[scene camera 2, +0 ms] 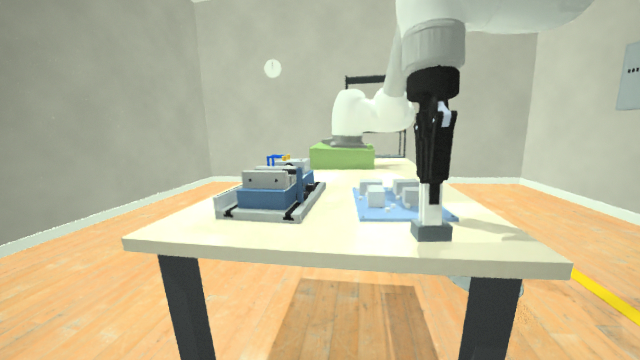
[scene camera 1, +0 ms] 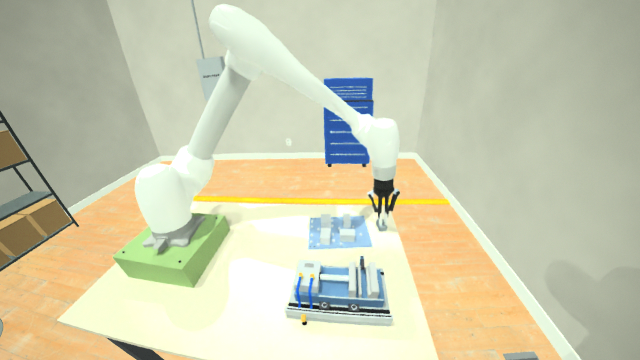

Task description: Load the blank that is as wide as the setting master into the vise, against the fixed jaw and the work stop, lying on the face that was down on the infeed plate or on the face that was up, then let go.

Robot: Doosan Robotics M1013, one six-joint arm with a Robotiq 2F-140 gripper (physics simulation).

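Places are measured from the arm's base along level axes (x left, y up, z ahead), in millimetres.
Pixels of known places: gripper, between the fingertips: (scene camera 2: 429, 222) (scene camera 1: 382, 223); arm's base, origin of its link: (scene camera 2: 346, 145) (scene camera 1: 176, 231).
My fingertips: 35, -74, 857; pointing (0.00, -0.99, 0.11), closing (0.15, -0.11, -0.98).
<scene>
For each thing: its top centre in the pictures, then the offset to it from my fingertips, as dx, dy, dz. "*": a spot on its surface instead. Level surfaces: height alone.
- small dark grey block, centre of its top: (scene camera 2: 431, 222) (scene camera 1: 381, 223) +4, -1, -3
- blue infeed plate, centre of its top: (scene camera 2: 393, 199) (scene camera 1: 338, 230) +4, -18, -195
- blue vise, centre of its top: (scene camera 2: 279, 163) (scene camera 1: 339, 275) -281, +73, -240
- dark upright post, a spot on its surface: (scene camera 1: 362, 263) * -246, +69, -162
- table, height of its surface: dy -27
My gripper (scene camera 1: 382, 224) (scene camera 2: 431, 222) is shut, with nothing held between its fingertips. The tips point down and are at the top of a small dark grey block (scene camera 1: 382, 227) (scene camera 2: 431, 232), apparently the setting master, on the table near its end. Several light grey blanks, including a wide one (scene camera 1: 347, 235) and a narrow one (scene camera 1: 325, 235), stand on the blue infeed plate (scene camera 1: 364, 243) (scene camera 2: 377, 217). The blue vise (scene camera 1: 345, 301) (scene camera 2: 266, 198) has upright grey jaws (scene camera 1: 372, 281) (scene camera 2: 265, 180) and a dark upright post (scene camera 1: 362, 263) beside them. Which blank matches the master's width cannot be told.
The green robot base (scene camera 1: 160, 265) (scene camera 2: 342, 157) stands at the far end of the table (scene camera 1: 240, 320) (scene camera 2: 325, 252). Blue hoses (scene camera 1: 310, 292) rise at the vise's left end in scene camera 1. A blue tool cabinet (scene camera 1: 348, 120) stands on the floor beyond the table.
</scene>
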